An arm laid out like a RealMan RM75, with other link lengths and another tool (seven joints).
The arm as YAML. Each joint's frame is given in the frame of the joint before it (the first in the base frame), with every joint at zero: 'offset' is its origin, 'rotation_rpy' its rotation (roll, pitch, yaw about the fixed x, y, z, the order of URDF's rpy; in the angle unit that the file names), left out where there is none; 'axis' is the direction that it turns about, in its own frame. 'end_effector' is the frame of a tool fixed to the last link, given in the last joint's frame.
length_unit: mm
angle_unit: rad
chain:
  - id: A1
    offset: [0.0, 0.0, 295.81]
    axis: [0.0, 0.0, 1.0]
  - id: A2
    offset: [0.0, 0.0, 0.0]
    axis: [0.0, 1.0, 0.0]
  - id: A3
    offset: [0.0, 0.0, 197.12]
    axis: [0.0, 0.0, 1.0]
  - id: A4
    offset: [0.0, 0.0, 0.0]
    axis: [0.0, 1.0, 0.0]
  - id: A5
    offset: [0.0, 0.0, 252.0]
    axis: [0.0, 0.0, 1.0]
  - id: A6
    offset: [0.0, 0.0, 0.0]
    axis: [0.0, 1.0, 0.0]
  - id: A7
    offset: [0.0, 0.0, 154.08]
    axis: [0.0, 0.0, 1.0]
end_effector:
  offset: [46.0, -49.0, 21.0]
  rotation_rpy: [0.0, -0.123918, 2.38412]
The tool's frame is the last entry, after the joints.
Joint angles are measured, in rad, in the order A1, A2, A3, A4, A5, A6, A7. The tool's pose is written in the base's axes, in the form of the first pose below.
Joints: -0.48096 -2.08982 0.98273 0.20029 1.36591 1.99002 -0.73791
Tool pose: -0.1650 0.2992 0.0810 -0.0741 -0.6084 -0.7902 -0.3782 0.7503 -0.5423
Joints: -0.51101 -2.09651 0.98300 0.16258 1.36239 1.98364 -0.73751
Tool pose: -0.1598 0.3012 0.0736 -0.0613 -0.6268 -0.7768 -0.3724 0.7364 -0.5648
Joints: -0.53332 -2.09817 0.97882 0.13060 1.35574 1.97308 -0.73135
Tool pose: -0.1576 0.3036 0.0693 -0.0492 -0.6323 -0.7732 -0.3761 0.7289 -0.5721
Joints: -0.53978 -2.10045 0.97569 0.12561 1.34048 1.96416 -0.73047
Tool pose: -0.1569 0.3065 0.0698 -0.0371 -0.6244 -0.7802 -0.3806 0.7307 -0.5667
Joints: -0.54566 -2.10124 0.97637 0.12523 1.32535 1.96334 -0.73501
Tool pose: -0.1555 0.3089 0.0714 -0.0282 -0.6202 -0.7840 -0.3776 0.7328 -0.5661
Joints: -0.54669 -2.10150 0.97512 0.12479 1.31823 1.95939 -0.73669
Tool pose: -0.1558 0.3102 0.0720 -0.0223 -0.6169 -0.7868 -0.3809 0.7328 -0.5638
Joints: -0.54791 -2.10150 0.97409 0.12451 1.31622 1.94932 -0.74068
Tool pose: -0.1564 0.3120 0.0712 -0.0204 -0.6175 -0.7863 -0.3900 0.7291 -0.5624
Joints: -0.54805 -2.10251 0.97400 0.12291 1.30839 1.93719 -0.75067
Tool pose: -0.1577 0.3143 0.0701 -0.0106 -0.6207 -0.7839 -0.4024 0.7204 -0.5649
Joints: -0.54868 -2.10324 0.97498 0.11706 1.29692 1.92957 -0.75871
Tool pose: -0.1592 0.3160 0.0695 0.0032 -0.6235 -0.7819 -0.4115 0.7118 -0.5692
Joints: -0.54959 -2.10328 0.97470 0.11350 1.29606 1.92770 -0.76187
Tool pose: -0.1597 0.3162 0.0688 0.0068 -0.6267 -0.7792 -0.4142 0.7075 -0.5727
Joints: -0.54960 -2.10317 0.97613 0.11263 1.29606 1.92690 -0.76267
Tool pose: -0.1598 0.3162 0.0683 0.0066 -0.6284 -0.7778 -0.4152 0.7059 -0.5739
